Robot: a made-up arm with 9 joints. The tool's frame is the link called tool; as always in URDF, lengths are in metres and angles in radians.
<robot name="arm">
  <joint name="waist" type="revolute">
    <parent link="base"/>
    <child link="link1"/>
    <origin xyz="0.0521 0.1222 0.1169" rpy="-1.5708 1.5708 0"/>
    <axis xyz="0 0 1"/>
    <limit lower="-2.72" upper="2.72" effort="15" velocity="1.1"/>
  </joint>
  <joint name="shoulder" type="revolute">
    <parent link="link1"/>
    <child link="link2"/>
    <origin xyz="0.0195 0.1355 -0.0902" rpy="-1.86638 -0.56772 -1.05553"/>
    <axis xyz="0 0 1"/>
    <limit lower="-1.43" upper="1.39" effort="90" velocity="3.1"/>
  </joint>
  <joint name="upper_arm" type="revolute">
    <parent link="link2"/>
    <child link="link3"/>
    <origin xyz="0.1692 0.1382 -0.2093" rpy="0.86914 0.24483 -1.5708"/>
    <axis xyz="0 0 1"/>
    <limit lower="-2.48" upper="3.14" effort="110" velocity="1.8"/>
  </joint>
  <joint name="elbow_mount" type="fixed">
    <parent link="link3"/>
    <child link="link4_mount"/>
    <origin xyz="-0.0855 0.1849 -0.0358" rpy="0 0 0"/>
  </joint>
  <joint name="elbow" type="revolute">
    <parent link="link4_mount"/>
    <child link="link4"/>
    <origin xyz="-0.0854 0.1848 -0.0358" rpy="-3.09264 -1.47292 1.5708"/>
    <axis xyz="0 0 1"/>
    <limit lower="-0.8" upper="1.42" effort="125" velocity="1.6"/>
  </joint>
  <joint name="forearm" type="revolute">
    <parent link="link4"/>
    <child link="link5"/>
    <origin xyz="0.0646 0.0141 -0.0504" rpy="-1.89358 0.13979 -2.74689"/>
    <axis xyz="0 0 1"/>
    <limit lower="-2.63" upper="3.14" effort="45" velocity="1.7"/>
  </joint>
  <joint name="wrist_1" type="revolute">
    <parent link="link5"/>
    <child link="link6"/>
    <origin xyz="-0.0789 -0.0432 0.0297" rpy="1.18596 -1.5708 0"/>
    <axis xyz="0 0 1"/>
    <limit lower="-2.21" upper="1.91" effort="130" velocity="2"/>
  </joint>
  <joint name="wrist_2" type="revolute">
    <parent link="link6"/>
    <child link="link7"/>
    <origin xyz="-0.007 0.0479 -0.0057" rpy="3.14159 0 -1.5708"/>
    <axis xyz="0 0 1"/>
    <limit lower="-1.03" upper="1.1" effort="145" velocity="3.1"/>
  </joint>
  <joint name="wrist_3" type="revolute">
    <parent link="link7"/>
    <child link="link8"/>
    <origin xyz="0.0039 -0.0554 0.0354" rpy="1.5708 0 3.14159"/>
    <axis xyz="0 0 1"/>
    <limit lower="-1.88" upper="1.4" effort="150" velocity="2.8"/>
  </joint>
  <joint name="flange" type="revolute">
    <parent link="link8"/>
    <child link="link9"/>
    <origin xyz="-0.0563 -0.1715 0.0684" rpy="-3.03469 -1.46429 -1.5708"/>
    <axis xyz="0 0 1"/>
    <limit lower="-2.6" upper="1.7" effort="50" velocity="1.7"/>
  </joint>
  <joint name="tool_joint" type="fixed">
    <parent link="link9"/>
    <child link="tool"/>
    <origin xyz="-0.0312 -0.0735 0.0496" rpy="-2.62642 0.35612 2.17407"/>
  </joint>
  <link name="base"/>
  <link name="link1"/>
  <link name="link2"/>
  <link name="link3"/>
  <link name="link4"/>
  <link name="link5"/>
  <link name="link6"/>
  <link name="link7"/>
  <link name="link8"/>
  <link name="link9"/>
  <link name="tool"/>
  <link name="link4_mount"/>
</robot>
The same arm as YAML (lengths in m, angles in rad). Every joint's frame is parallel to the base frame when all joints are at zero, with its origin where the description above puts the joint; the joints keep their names.
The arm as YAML. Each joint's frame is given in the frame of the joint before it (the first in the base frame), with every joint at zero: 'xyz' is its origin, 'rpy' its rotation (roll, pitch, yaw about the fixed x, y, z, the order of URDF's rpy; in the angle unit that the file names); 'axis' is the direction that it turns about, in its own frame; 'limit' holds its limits. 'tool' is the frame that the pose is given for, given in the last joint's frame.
units:
  length: m
  angle: rad
joints:
  - name: waist
    type: revolute
    origin:
      xyz: [0.0521, 0.1222, 0.1169]
      rpy: [0.0, 0.0, 0.0]
    axis: [0.0, 1.0, 0.0]
    limit:
      lower: -2.72
      upper: 2.72
  - name: shoulder
    type: revolute
    origin:
      xyz: [-0.1355, -0.0902, -0.0195]
      rpy: [0.0, 0.0, 0.0]
    axis: [-0.335103, -0.245602, -0.909607]
    limit:
      lower: -1.43
      upper: 1.39
  - name: upper_arm
    type: revolute
    origin:
      xyz: [0.276, 0.0309, 0.1201]
      rpy: [0.0, 0.0, 0.0]
    axis: [-0.862694, -0.438297, -0.252298]
    limit:
      lower: -2.48
      upper: 3.14
  - name: elbow
    type: revolute
    origin:
      xyz: [0.1887, 0.0037, -0.3679]
      rpy: [0.0, 0.0, 0.0]
    axis: [0.223407, 0.314109, -0.922727]
    limit:
      lower: -0.8
      upper: 1.42
  - name: forearm
    type: revolute
    origin:
      xyz: [-0.0728, -0.0299, 0.0268]
      rpy: [0.0, 0.0, 0.0]
    axis: [0.0, -1.0, 0.0]
    limit:
      lower: -2.63
      upper: 3.14
  - name: wrist_1
    type: revolute
    origin:
      xyz: [-0.0569, -0.0297, -0.0697]
      rpy: [0.0, 0.0, 0.0]
    axis: [0.0, 0.0, -1.0]
    limit:
      lower: -2.21
      upper: 1.91
  - name: wrist_2
    type: revolute
    origin:
      xyz: [-0.0479, 0.007, 0.0057]
      rpy: [0.0, 0.0, 0.0]
    axis: [0.0, 0.0, 1.0]
    limit:
      lower: -1.03
      upper: 1.1
  - name: wrist_3
    type: revolute
    origin:
      xyz: [0.0039, -0.0554, 0.0354]
      rpy: [0.0, 0.0, 0.0]
    axis: [0.0, 1.0, 0.0]
    limit:
      lower: -1.88
      upper: 1.4
  - name: flange
    type: revolute
    origin:
      xyz: [0.0563, 0.0684, -0.1715]
      rpy: [0.0, 0.0, 0.0]
    axis: [-0.106695, -0.105696, -0.988658]
    limit:
      lower: -2.6
      upper: 1.7
tool:
  origin:
    xyz: [-0.0784, -0.0354, -0.0379]
    rpy: [0.3586, -0.325, -0.5566]

